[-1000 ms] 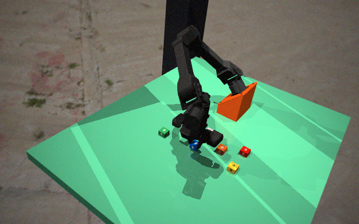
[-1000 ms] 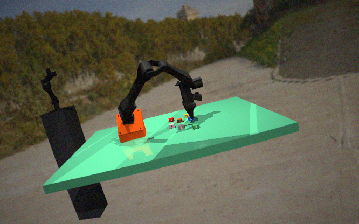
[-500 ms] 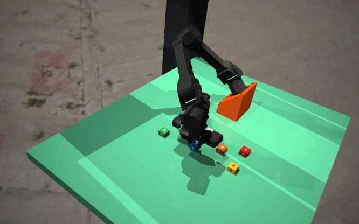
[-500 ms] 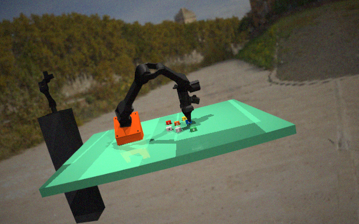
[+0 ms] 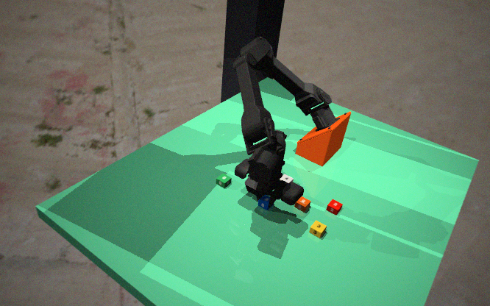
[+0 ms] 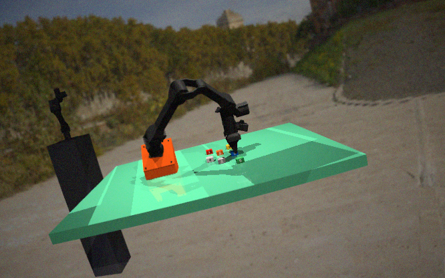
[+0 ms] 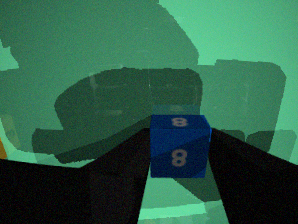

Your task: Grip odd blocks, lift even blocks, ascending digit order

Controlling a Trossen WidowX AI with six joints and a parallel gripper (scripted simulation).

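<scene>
Now: gripper tip 1 cm past the blue block. Also, from my gripper tip: grey block (9 cm to the right, 6 cm behind); then orange block (8 cm behind, 7 cm to the left); then white block (12 cm behind, 2 cm to the right).
</scene>
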